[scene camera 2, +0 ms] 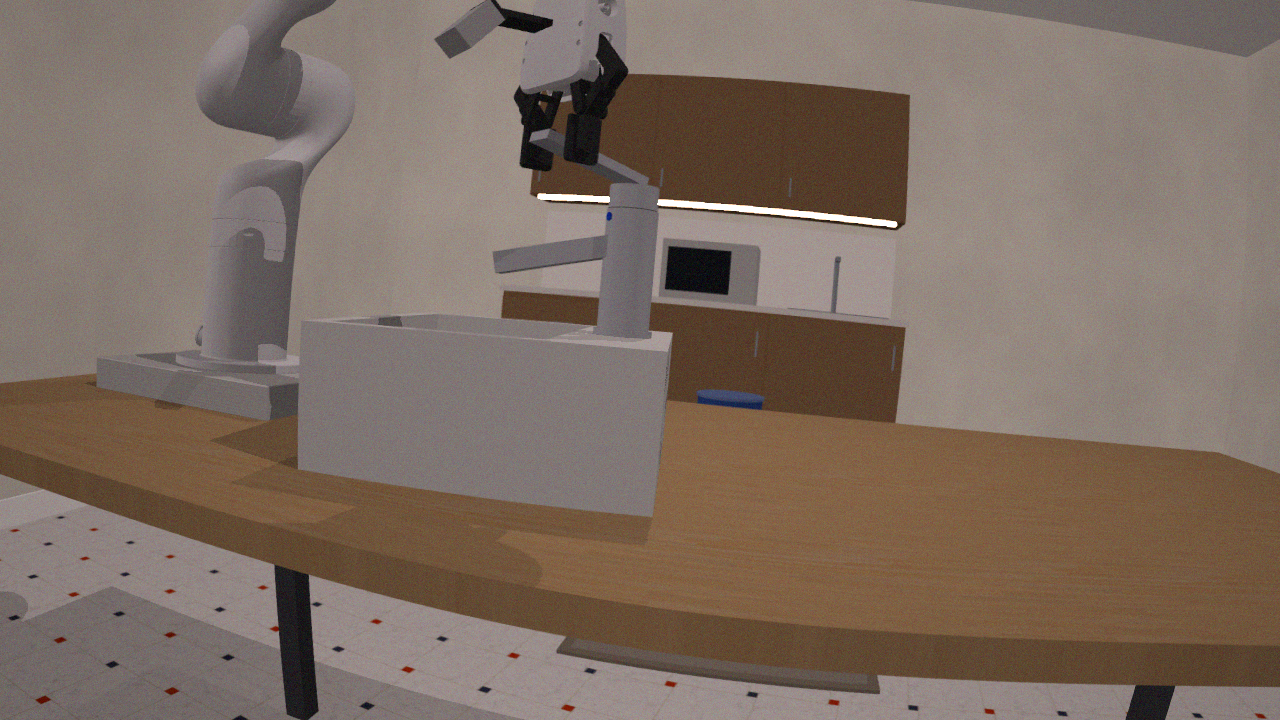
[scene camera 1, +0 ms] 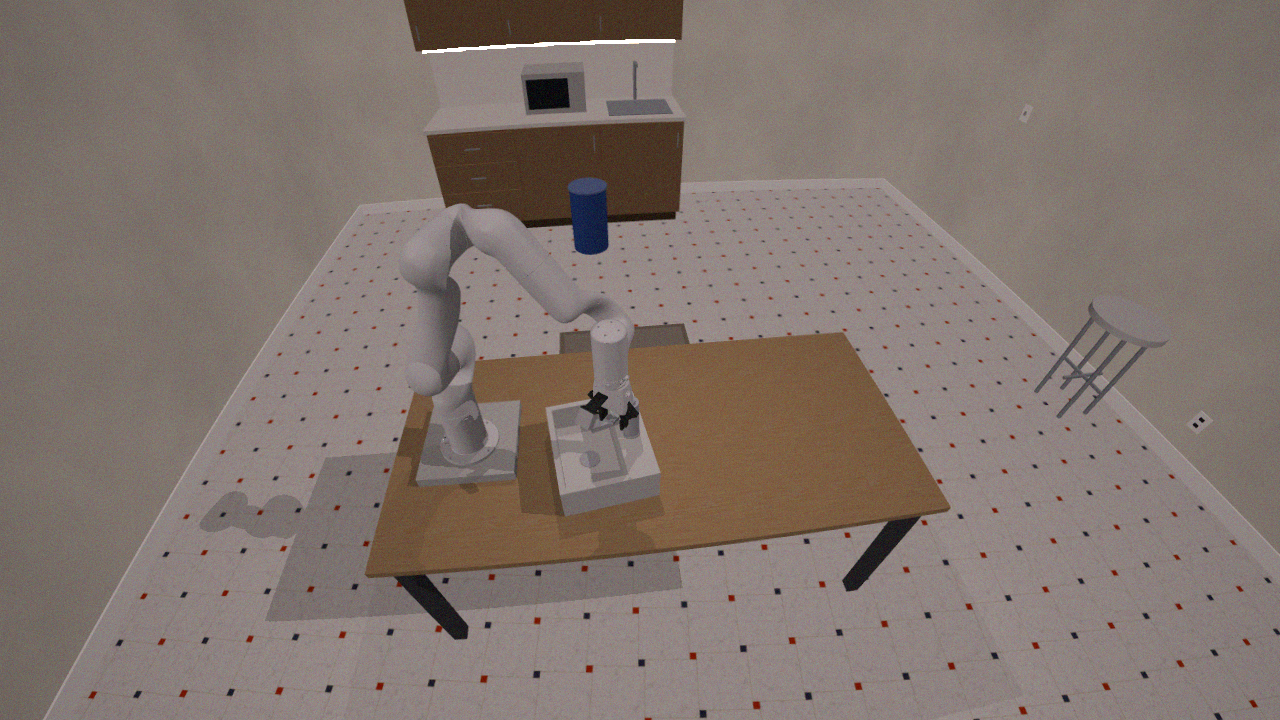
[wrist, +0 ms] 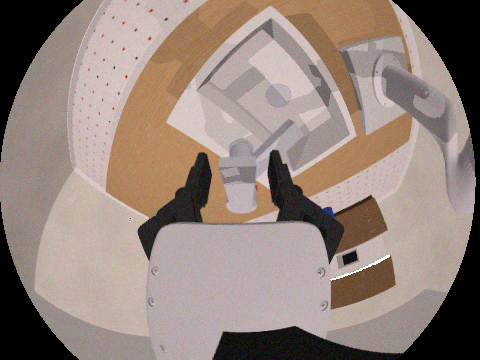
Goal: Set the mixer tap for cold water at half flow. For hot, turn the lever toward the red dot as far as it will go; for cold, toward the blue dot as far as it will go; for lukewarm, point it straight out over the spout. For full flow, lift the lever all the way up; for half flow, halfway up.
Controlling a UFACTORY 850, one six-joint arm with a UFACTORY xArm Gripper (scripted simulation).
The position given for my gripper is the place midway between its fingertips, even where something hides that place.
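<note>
Scene camera 2 shows a grey mixer tap (scene camera 2: pixel 627 250), a white sink block (scene camera 2: pixel 574 421) and my gripper (scene camera 2: pixel 556 166). Scene camera 1 shows my gripper (scene camera 1: pixel 613 422) and the white sink block (scene camera 1: pixel 589 460). In the wrist view I see my gripper (wrist: pixel 238 162), the white sink block (wrist: pixel 276 75) and the grey mixer tap (wrist: pixel 288 133).
</note>
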